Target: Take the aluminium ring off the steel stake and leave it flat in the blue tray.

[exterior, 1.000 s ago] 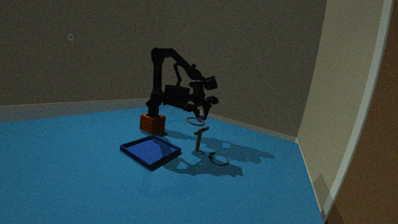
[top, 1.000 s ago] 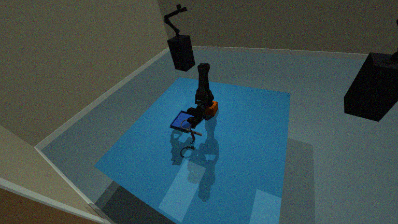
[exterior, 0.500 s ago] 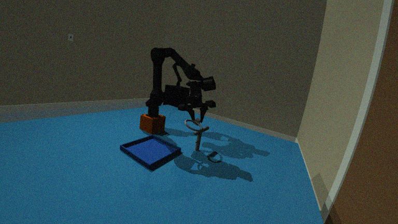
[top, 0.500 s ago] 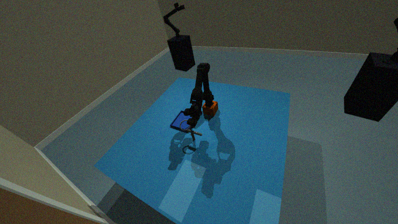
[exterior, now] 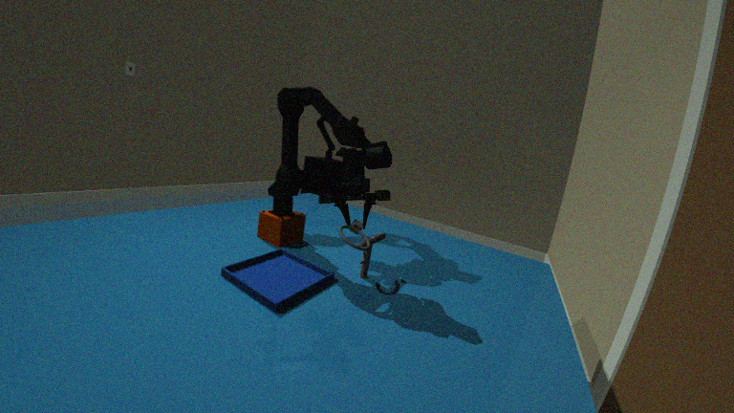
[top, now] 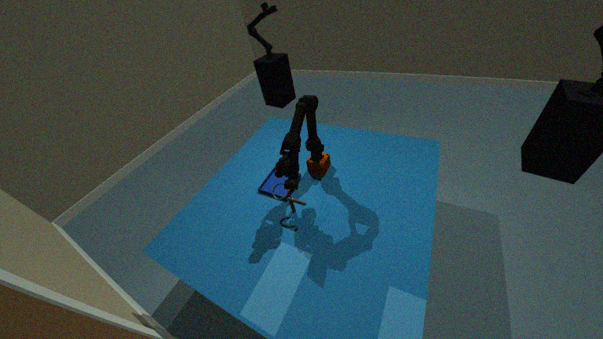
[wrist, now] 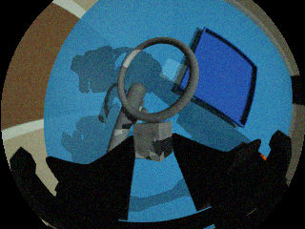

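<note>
My gripper tip is now 30 mm short of the aluminium ring and 40 mm to the left of it. From my gripper tip the other things lie so: blue tray (70 mm behind, 180 mm to the right, 120 mm below).
</note>
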